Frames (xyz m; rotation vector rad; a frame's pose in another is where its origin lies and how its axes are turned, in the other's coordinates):
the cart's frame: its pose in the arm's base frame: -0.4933 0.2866 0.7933 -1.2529 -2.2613 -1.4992
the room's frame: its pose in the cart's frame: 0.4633 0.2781 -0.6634 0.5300 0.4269 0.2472
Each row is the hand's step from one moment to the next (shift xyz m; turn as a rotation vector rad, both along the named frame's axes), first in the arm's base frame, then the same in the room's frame.
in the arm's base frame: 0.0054 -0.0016 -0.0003 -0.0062 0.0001 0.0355
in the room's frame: -0.0030 0.0036 -0.0031 0.0333 0.0039 -0.0132
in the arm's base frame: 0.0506 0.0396 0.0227 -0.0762 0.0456 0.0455
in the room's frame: 0.0087 0.0674 0.0044 0.0842 -0.0289 0.0451
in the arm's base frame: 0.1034 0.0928 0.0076 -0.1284 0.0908 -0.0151
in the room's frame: -0.0124 0.1339 0.0357 0.0665 -0.0650 0.1277
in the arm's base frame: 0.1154 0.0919 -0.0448 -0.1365 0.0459 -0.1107
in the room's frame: -0.0630 0.1301 0.0536 -0.0247 -0.1183 0.1356
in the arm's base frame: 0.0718 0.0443 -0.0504 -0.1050 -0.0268 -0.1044
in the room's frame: -0.0621 0.0688 0.0326 -0.0525 -0.1269 0.0616
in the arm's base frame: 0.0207 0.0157 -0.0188 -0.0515 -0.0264 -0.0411
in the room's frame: -0.0208 0.0202 0.0137 -0.0206 -0.0663 0.0149
